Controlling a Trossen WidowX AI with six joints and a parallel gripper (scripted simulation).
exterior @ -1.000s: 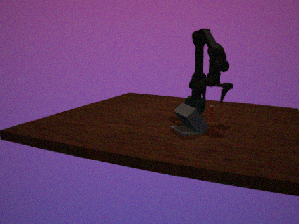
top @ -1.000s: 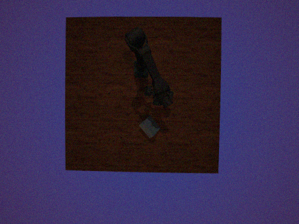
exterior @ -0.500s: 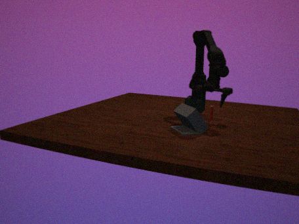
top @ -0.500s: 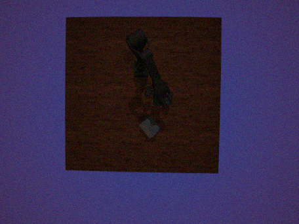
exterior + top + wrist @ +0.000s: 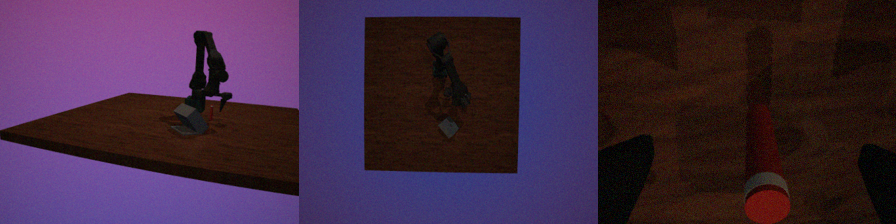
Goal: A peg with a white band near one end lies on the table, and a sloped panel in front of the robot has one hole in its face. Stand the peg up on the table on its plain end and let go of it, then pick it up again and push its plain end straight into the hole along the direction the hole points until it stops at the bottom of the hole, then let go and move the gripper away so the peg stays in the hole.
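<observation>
Right now my gripper tip is 1 cm below the red peg. From my gripper tip the other things lie so: thin flat base plate (24 cm ahead, 12 cm to the right, 5 cm below); grey sloped panel (22 cm ahead, 10 cm to the right).
</observation>
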